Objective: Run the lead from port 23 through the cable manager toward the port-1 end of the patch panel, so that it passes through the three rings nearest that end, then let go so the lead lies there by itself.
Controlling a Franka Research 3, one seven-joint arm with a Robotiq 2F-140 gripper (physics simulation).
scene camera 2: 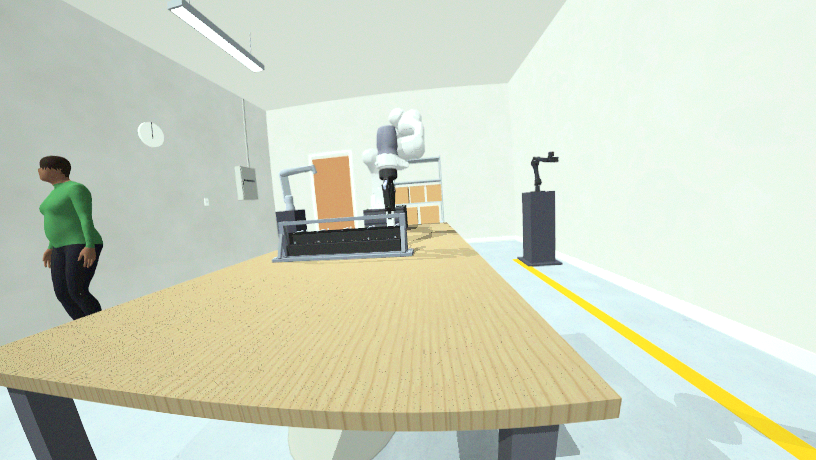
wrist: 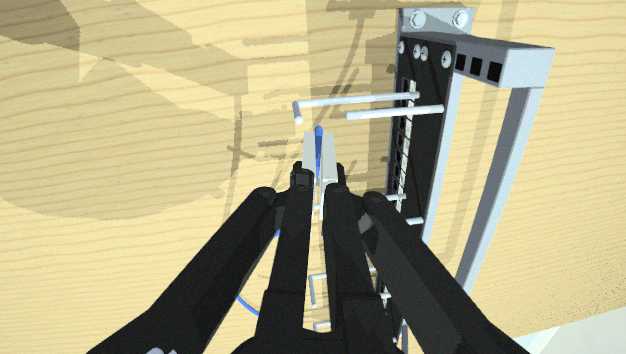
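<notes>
My gripper (scene camera 2: 390,219) (wrist: 317,148) is shut on the blue lead (wrist: 319,131), whose rounded end sticks out just past the pale fingertips. In the wrist view, the fingertips are between the top ring (wrist: 356,99) and the second ring (wrist: 396,197), close to the top ring's open side. More of the lead curves out left of the fingers, lower down. A third ring (wrist: 312,291) shows partly between the fingers. The fingers hide much of the lead, so whether it passes through the lower rings cannot be told. The black patch panel (scene camera 2: 342,248) (wrist: 430,140) stands right of the rings.
A grey metal frame (scene camera 2: 405,235) (wrist: 530,65) holds the panel on the wooden table (scene camera 2: 365,320) (wrist: 125,250). Its upper bar stands out to the right of the panel in the wrist view. A person in green (scene camera 2: 67,211) stands left of the table. A dark pedestal (scene camera 2: 538,225) bears a small arm at the right.
</notes>
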